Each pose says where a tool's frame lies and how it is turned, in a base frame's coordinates. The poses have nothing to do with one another.
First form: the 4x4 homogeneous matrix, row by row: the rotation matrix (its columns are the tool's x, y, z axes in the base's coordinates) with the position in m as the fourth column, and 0 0 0 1 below. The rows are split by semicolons.
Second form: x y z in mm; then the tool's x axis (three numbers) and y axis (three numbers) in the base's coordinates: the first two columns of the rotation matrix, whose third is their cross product. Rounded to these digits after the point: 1 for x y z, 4 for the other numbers.
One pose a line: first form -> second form
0.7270 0.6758 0.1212 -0.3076; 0.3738 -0.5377 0.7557 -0.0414; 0.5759 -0.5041 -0.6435 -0.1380; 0 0 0 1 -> -307.6 -41.4 -138.0 0.7270 0.3738 0.5759 0.6758 -0.5377 -0.5041
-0.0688 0.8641 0.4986 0.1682; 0.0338 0.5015 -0.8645 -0.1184; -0.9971 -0.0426 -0.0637 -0.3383; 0 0 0 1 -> 168.2 -118.4 -338.3 -0.0688 0.0338 -0.9971 0.8641 0.5015 -0.0426
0.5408 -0.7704 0.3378 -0.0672; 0.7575 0.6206 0.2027 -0.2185; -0.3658 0.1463 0.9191 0.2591; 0 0 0 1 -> -67.2 -218.5 259.1 0.5408 0.7575 -0.3658 -0.7704 0.6206 0.1463
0.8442 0.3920 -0.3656 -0.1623; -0.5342 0.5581 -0.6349 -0.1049; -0.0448 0.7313 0.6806 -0.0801; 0 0 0 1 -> -162.3 -104.9 -80.1 0.8442 -0.5342 -0.0448 0.3920 0.5581 0.7313
